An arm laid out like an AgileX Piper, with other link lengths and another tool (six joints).
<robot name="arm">
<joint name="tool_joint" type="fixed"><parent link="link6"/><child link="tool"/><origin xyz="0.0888 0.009 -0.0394" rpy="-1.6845 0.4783 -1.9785"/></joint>
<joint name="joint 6" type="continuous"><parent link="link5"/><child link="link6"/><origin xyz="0.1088 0 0.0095" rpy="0 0 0"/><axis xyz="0.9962 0 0.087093"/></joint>
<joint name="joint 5" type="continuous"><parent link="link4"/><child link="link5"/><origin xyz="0 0 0" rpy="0 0 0"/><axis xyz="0 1 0"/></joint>
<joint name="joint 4" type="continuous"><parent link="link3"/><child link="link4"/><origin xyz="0.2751 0 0.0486" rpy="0 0 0"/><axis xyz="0.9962 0 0.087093"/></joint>
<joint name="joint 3" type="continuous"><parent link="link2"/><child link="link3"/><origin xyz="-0.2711 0 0.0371" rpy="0 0 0"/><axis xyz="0 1 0"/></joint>
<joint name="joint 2" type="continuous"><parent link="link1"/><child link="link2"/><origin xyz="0 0 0" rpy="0 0 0"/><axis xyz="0 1 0"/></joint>
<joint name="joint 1" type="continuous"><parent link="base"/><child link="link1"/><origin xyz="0 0 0.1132" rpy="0 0 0"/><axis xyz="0 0 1"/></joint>
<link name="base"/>
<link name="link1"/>
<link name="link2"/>
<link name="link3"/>
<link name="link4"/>
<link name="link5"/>
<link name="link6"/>
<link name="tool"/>
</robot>
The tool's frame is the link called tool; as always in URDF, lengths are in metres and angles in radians. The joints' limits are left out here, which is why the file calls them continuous.
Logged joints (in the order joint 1, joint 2, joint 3, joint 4, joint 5, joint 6), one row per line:
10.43, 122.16, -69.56, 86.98, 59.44, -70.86
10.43, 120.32, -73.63, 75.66, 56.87, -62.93
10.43, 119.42, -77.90, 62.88, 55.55, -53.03
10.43, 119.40, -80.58, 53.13, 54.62, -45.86
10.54, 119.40, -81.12, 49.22, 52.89, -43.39
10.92, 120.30, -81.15, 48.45, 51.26, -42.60
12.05, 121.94, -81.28, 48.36, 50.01, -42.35
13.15, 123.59, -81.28, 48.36, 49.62, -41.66
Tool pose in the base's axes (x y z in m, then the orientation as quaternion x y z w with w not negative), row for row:
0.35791, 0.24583, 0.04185, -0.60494, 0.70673, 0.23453, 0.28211
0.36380, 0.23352, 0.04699, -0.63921, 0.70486, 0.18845, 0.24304
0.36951, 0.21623, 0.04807, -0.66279, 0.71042, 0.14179, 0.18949
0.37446, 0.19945, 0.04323, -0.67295, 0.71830, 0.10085, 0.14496
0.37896, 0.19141, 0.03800, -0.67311, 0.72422, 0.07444, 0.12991
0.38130, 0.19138, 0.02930, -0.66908, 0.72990, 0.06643, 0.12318
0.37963, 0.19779, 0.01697, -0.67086, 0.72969, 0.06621, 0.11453
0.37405, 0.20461, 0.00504, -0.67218, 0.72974, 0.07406, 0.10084
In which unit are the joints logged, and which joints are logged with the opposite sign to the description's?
The joints are logged in degrees. Opposite sign: none.
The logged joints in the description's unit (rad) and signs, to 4 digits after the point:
0.1820, 2.1321, -1.2141, 1.5181, 1.0374, -1.2367
0.1820, 2.1000, -1.2851, 1.3205, 0.9926, -1.0983
0.1820, 2.0843, -1.3596, 1.0975, 0.9695, -0.9255
0.1820, 2.0839, -1.4064, 0.9273, 0.9533, -0.8004
0.1840, 2.0839, -1.4158, 0.8591, 0.9231, -0.7573
0.1906, 2.0996, -1.4163, 0.8456, 0.8947, -0.7435
0.2103, 2.1283, -1.4186, 0.8440, 0.8728, -0.7391
0.2295, 2.1571, -1.4186, 0.8440, 0.8660, -0.7271

